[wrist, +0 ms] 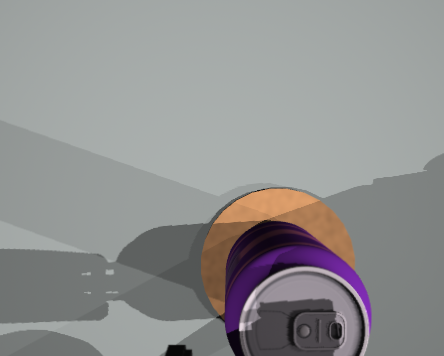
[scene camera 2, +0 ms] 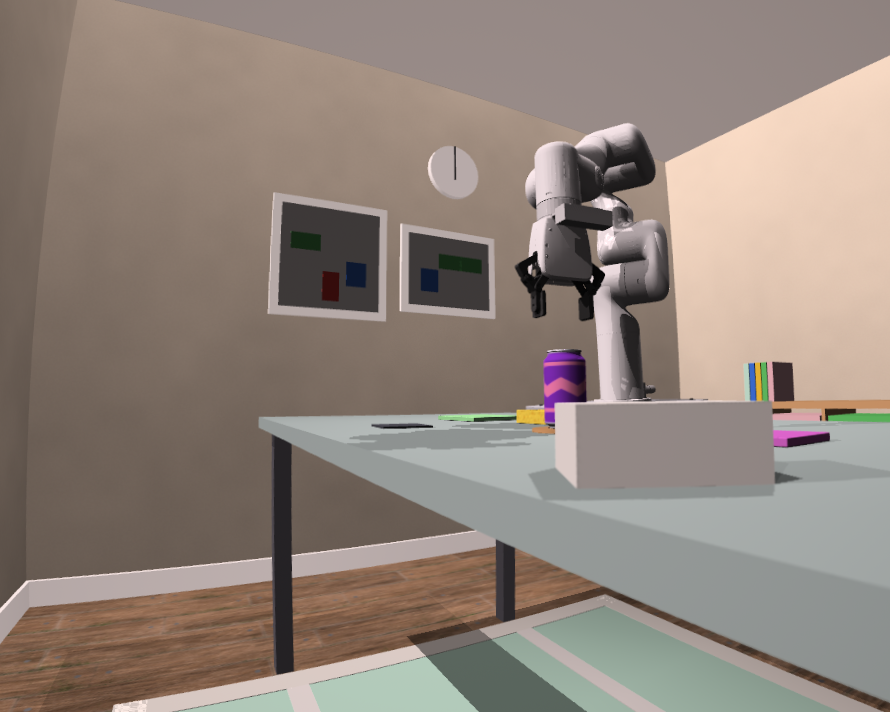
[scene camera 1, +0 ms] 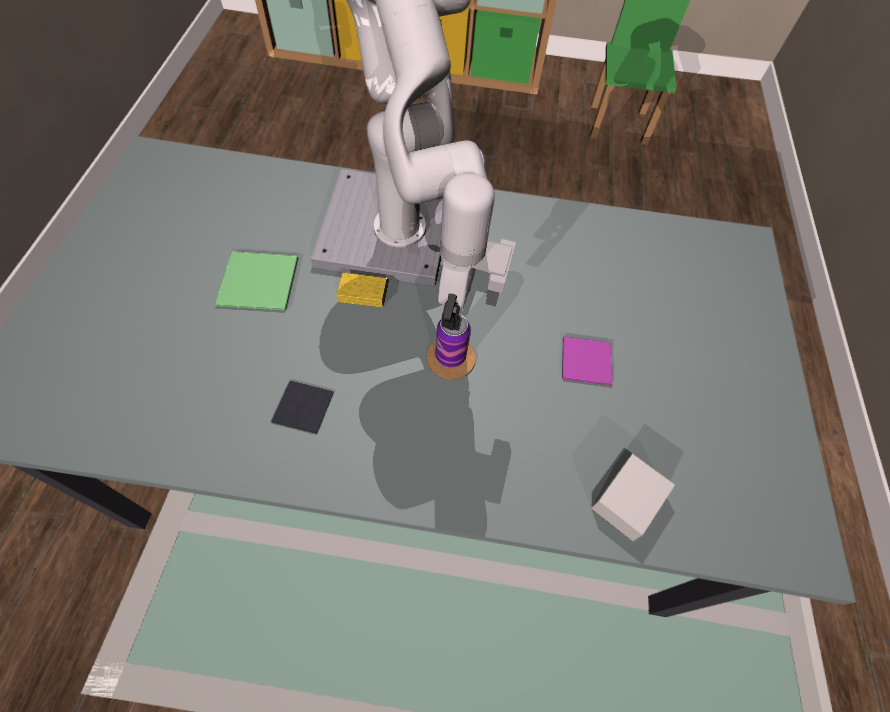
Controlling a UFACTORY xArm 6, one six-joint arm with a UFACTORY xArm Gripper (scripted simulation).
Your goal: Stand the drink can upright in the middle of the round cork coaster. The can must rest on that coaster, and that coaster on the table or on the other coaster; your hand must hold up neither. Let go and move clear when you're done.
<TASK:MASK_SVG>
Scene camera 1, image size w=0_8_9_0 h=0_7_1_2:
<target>my gripper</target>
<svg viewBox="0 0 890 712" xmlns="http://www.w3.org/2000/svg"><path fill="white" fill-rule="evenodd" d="M440 252L444 261L437 301L442 305L445 303L441 326L450 330L458 330L459 311L464 307L476 269L471 268L471 266L453 265L446 261Z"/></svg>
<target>purple drink can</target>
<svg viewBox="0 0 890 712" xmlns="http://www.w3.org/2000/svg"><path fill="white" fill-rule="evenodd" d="M461 314L459 314L458 330L442 327L442 319L437 325L435 356L437 361L446 367L457 367L466 359L470 325Z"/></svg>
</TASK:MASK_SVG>
